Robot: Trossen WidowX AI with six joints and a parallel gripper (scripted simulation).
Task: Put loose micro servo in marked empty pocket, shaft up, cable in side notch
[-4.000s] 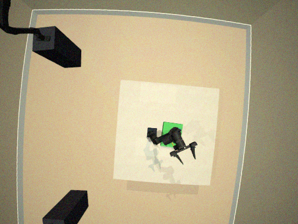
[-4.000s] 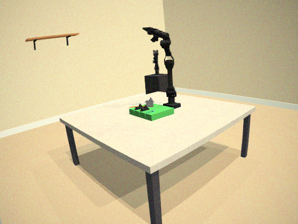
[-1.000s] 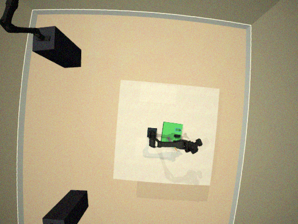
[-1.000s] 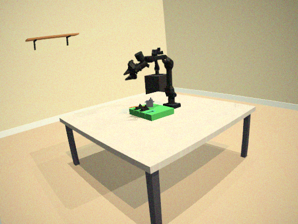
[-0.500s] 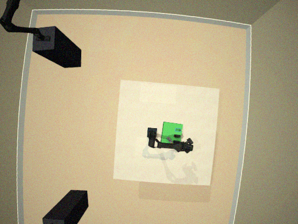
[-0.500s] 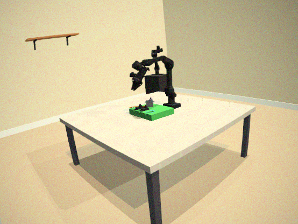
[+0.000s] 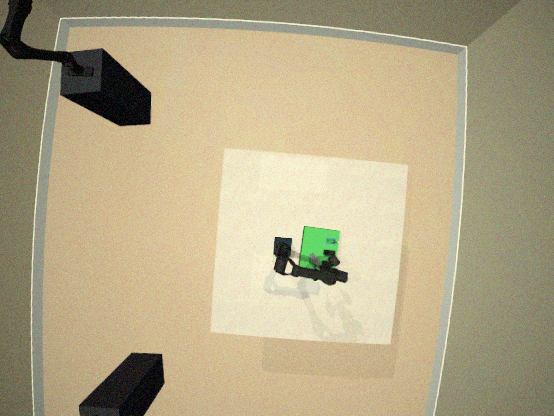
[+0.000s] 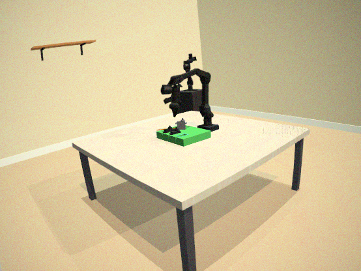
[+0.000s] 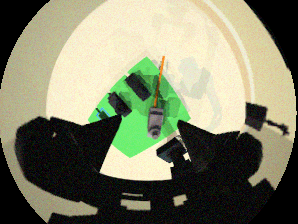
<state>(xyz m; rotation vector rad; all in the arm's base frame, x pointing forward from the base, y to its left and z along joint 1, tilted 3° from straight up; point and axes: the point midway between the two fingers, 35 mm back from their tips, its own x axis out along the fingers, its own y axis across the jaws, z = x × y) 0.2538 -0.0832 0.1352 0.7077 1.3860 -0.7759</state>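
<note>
My gripper tip is 12 cm above the green deck, 7 cm to the right of it and 4 cm past it.
</note>
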